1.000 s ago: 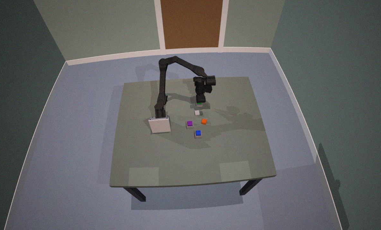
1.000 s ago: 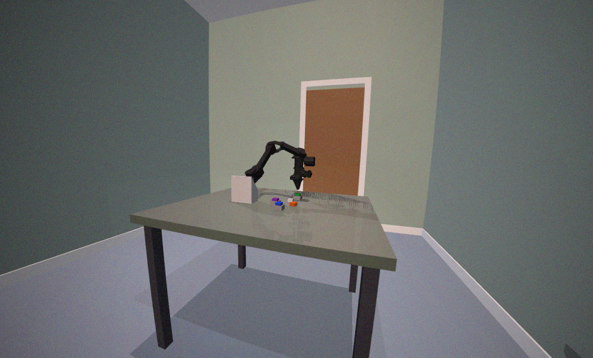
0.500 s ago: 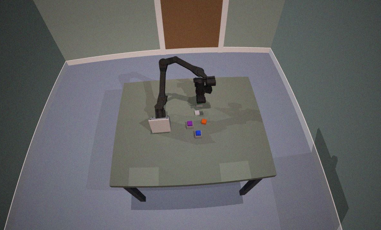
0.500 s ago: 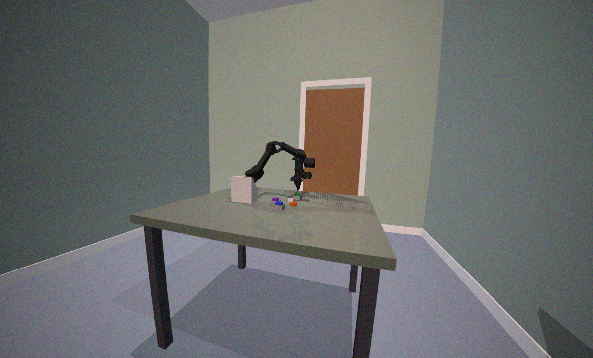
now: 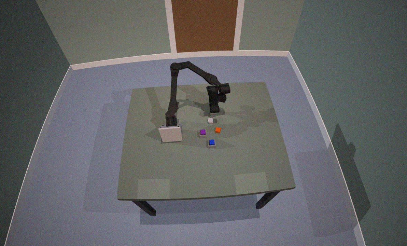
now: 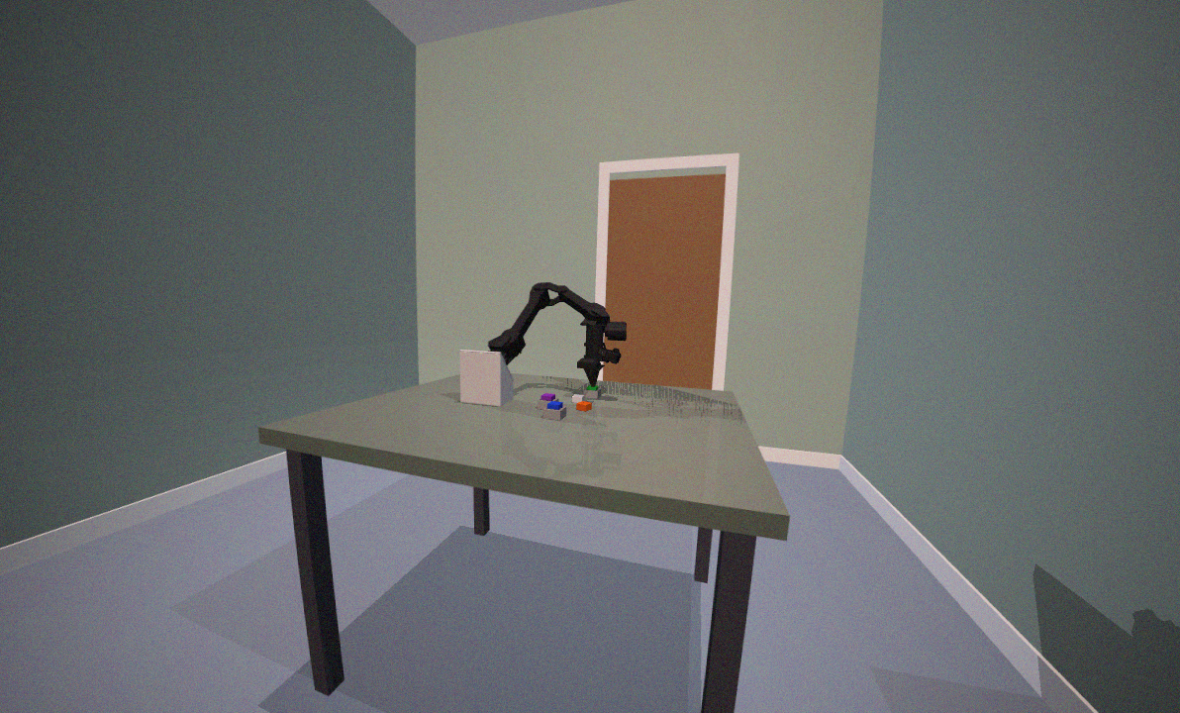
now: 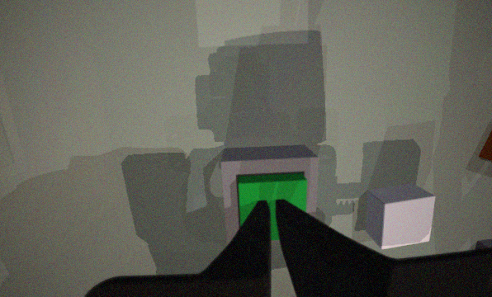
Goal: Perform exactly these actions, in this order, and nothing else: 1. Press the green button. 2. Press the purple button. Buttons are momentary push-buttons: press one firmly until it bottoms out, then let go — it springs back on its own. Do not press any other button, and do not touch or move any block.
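Now: the green button 1 cm below my gripper tip. Also, from my gripper tip: purple button: 18 cm to the right, 11 cm behind; white block: 8 cm to the right, 4 cm behind, 2 cm below; orange block: 17 cm to the right, 2 cm below.
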